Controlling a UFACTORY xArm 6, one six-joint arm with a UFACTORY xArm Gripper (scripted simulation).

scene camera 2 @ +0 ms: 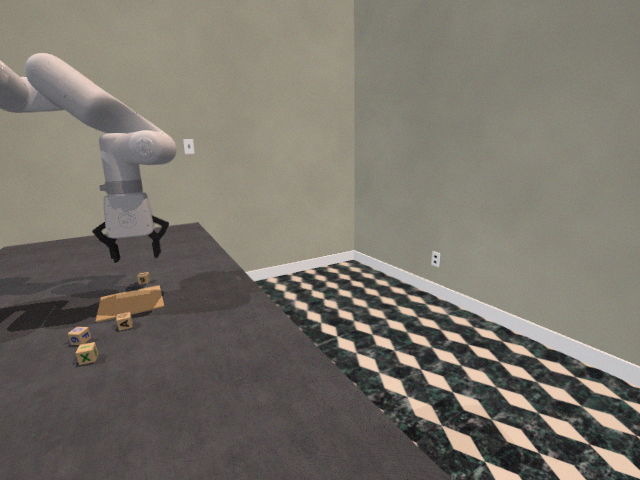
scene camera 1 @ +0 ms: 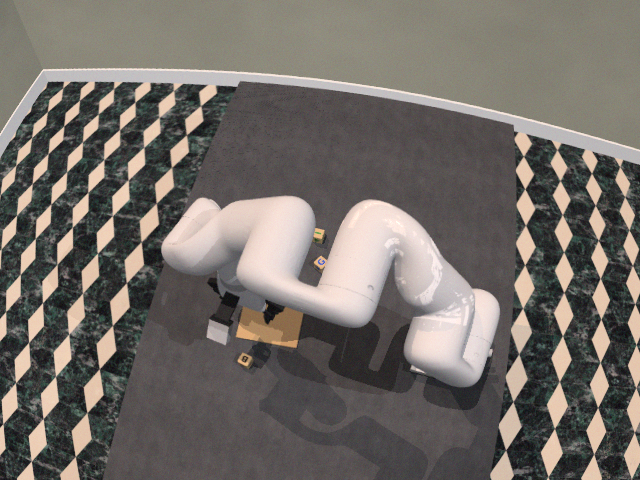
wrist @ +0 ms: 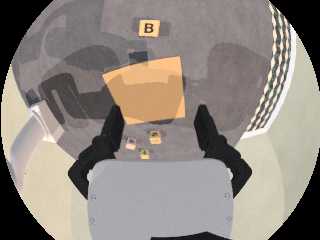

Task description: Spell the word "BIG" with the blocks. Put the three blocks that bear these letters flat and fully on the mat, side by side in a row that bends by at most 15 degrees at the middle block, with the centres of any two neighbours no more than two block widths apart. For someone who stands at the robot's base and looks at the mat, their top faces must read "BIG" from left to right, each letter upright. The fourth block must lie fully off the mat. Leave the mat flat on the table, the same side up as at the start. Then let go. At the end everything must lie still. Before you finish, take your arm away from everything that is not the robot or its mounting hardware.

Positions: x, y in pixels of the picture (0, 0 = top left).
Scene:
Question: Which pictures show the mat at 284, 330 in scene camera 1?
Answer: Scene camera 2, scene camera 1 and the wrist view: all of them.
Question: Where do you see a mat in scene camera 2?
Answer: At 137, 301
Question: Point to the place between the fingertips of the gripper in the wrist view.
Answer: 159, 113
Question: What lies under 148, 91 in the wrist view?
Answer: A mat.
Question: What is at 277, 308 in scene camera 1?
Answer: The gripper.

